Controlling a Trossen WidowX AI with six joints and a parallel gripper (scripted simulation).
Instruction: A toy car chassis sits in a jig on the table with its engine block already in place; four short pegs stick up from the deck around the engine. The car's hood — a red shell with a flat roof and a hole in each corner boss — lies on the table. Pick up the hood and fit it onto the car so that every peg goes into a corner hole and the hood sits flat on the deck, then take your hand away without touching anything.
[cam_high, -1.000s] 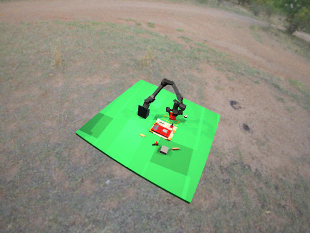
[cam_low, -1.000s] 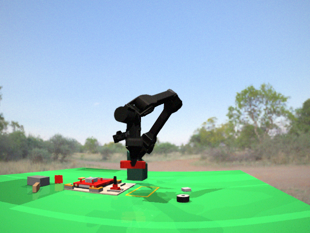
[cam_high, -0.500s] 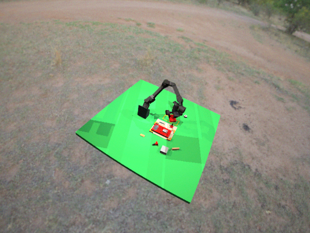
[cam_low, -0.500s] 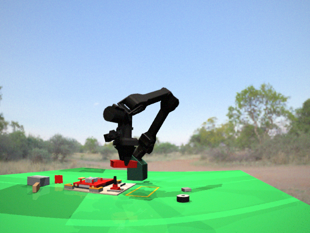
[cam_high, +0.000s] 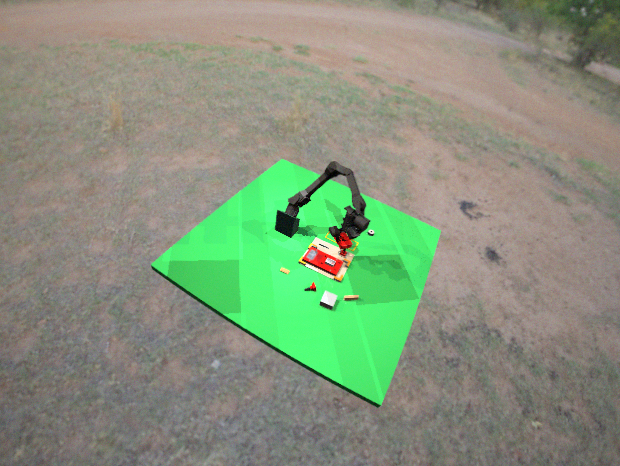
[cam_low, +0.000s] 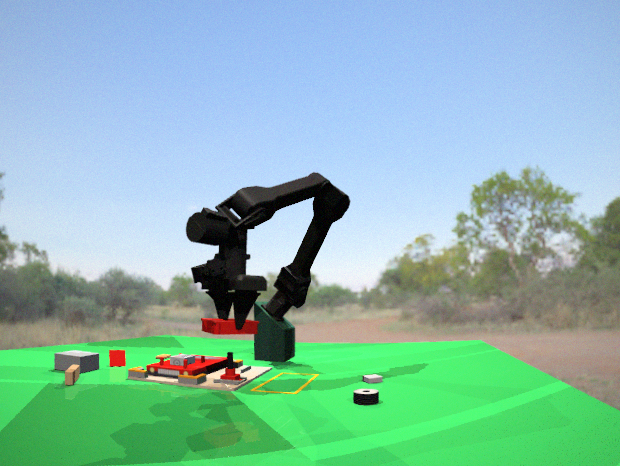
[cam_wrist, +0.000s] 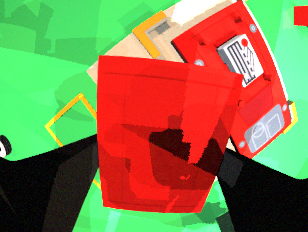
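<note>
The grey engine block lies 10 mm behind my gripper tip, 110 mm to the right of it and 90 mm below it. The rest, counted from my gripper tip: red hood: right at my gripper tip; pale jig: 30 mm behind, 90 mm to the right, 100 mm below; small grey block: 60 mm behind, 270 mm to the left, 100 mm below.
</note>
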